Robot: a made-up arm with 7 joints. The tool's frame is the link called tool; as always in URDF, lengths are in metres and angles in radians. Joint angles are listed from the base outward.
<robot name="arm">
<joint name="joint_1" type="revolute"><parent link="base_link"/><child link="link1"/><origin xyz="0 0 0.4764" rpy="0 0 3.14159"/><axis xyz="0 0 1"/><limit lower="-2.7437" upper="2.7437"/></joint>
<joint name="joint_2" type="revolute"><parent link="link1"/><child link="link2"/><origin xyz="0 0 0" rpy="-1.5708 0 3.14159"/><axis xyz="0 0 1"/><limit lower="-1.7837" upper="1.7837"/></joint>
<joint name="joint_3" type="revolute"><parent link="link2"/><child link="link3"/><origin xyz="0 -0.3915 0" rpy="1.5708 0 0"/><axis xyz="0 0 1"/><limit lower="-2.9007" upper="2.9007"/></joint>
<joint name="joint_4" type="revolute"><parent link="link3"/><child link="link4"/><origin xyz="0.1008 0 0" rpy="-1.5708 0 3.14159"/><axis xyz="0 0 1"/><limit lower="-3.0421" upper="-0.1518"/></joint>
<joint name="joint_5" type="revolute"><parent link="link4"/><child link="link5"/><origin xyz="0.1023 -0.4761 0" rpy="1.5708 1.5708 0"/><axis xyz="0 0 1"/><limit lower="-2.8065" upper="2.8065"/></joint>
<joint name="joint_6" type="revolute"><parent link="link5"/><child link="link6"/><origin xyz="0 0 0" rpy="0 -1.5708 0"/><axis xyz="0 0 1"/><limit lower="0.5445" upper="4.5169"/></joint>
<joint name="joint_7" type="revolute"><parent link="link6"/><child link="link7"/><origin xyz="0 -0.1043 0" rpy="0 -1.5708 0"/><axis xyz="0 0 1"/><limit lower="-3.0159" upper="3.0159"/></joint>
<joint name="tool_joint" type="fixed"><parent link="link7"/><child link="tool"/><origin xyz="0 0 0" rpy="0 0 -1.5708"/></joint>
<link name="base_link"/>
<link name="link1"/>
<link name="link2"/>
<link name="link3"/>
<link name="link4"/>
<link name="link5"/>
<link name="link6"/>
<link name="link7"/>
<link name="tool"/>
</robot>
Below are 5 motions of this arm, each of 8 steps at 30 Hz.
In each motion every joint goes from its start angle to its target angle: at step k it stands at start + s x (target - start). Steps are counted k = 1, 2, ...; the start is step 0. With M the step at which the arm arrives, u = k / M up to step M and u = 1 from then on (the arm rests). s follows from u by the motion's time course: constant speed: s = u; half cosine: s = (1 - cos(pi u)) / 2; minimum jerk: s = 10 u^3 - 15 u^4 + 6 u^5.
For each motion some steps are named. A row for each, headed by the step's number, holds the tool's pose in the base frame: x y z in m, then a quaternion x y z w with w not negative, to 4 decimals.
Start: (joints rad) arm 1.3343 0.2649 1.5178 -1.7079 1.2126 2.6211 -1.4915
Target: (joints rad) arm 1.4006 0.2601 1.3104 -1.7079 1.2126 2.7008 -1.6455
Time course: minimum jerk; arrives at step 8
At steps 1, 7, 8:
1: -0.5639 0.3769 0.8812 0.0765 -0.7616 0.1099 0.6341
7: -0.5226 0.4511 0.8520 0.0563 -0.7792 -0.0037 0.6243
8: -0.5218 0.4523 0.8516 0.0560 -0.7794 -0.0056 0.6239

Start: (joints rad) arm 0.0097 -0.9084 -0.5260 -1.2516 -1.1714 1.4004 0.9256
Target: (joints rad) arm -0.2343 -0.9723 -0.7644 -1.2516 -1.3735 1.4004 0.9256
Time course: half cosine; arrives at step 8
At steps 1, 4, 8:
1: -0.2022 -0.3305 1.2985 0.4013 -0.8141 0.3805 0.1770
4: -0.2931 -0.3557 1.2605 0.3032 -0.8696 0.3238 0.2168
8: -0.4000 -0.3581 1.2117 0.1956 -0.9136 0.2522 0.2520

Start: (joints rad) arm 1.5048 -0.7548 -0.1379 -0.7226 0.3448 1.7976 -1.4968
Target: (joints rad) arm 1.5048 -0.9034 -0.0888 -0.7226 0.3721 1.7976 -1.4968
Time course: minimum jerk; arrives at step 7
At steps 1, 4, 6, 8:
1: 0.0381 -0.3476 1.3996 0.0008 -0.5988 -0.7911 0.1248
4: 0.0217 -0.4275 1.3660 0.0290 -0.5642 -0.8147 0.1307
6: 0.0124 -0.4714 1.3437 0.0452 -0.5441 -0.8271 0.1331
8: 0.0118 -0.4743 1.3421 0.0463 -0.5428 -0.8280 0.1332

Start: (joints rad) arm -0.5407 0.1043 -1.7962 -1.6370 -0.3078 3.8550 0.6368
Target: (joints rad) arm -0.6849 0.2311 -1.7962 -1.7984 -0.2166 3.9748 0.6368
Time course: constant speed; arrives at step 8
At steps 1, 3, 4, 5, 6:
1: -0.2973 -0.4193 1.0164 0.2195 -0.4118 0.5129 0.7205
3: -0.3039 -0.4166 0.9994 0.2167 -0.4170 0.4997 0.7276
4: -0.3075 -0.4149 0.9907 0.2151 -0.4196 0.4928 0.7313
5: -0.3111 -0.4130 0.9820 0.2133 -0.4222 0.4858 0.7350
6: -0.3148 -0.4107 0.9733 0.2114 -0.4249 0.4785 0.7388

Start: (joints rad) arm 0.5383 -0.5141 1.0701 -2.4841 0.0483 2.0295 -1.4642
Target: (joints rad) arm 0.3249 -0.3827 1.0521 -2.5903 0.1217 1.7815 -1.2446
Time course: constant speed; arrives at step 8
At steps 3, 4, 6, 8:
3: 0.0023 0.5323 0.6008 0.1921 0.9531 -0.1582 0.1723
4: 0.0226 0.5274 0.5882 0.2225 0.9437 -0.1838 0.1616
6: 0.0610 0.5144 0.5630 0.2807 0.9199 -0.2351 0.1402
8: 0.0959 0.4976 0.5381 0.3347 0.8900 -0.2860 0.1187

